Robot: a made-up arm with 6 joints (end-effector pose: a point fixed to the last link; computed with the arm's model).
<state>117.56 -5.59 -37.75 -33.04 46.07 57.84</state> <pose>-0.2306 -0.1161 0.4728 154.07 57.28 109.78</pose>
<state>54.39 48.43 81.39 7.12 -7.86 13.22</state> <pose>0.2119 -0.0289 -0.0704 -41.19 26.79 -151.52</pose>
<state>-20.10 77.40 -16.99 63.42 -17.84 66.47</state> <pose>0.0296 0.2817 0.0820 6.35 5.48 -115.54</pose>
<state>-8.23 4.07 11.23 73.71 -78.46 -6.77</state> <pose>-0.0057 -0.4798 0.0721 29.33 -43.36 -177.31</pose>
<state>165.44 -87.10 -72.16 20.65 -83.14 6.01</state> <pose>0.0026 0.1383 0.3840 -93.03 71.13 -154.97</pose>
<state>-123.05 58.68 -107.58 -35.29 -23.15 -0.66</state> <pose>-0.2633 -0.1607 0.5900 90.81 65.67 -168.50</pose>
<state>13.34 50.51 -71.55 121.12 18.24 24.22</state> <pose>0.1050 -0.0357 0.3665 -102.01 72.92 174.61</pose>
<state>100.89 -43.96 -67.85 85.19 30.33 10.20</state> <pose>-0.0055 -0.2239 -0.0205 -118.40 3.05 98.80</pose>
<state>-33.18 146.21 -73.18 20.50 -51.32 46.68</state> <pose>-0.3552 -0.4357 0.0975 22.23 5.88 58.89</pose>
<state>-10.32 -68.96 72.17 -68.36 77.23 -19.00</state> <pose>-0.1706 -0.3147 0.0741 -38.60 72.55 148.74</pose>
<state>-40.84 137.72 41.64 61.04 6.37 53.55</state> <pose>0.0115 0.3337 -0.0096 -8.46 -2.92 -100.52</pose>
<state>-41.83 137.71 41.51 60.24 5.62 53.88</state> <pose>0.0054 0.3300 -0.0230 -7.91 -4.84 -99.99</pose>
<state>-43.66 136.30 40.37 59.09 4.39 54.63</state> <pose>0.0009 0.3202 -0.0432 -6.63 -8.06 -99.87</pose>
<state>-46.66 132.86 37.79 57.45 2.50 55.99</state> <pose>-0.0014 0.3005 -0.0720 -4.16 -13.04 -100.47</pose>
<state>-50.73 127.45 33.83 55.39 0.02 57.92</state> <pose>-0.0010 0.2692 -0.1062 -0.31 -19.48 -102.03</pose>
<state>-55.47 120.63 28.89 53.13 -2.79 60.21</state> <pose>0.0014 0.2278 -0.1397 4.94 -26.54 -104.69</pose>
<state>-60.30 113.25 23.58 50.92 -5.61 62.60</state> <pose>0.0050 0.1814 -0.1669 11.37 -33.21 -108.41</pose>
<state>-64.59 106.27 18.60 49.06 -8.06 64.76</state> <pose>0.0092 0.1376 -0.1846 18.22 -38.51 -112.80</pose>
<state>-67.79 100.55 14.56 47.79 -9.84 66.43</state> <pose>0.0138 0.1041 -0.1930 24.30 -41.89 -117.02</pose>
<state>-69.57 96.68 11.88 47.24 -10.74 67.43</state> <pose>0.0186 0.0856 -0.1945 28.29 -43.28 -120.07</pose>
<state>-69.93 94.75 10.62 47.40 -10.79 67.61</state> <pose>0.0236 0.0824 -0.1911 29.55 -43.07 -121.33</pose>
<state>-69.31 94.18 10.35 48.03 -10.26 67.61</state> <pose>0.0292 0.0898 -0.1851 29.13 -41.67 -121.72</pose>
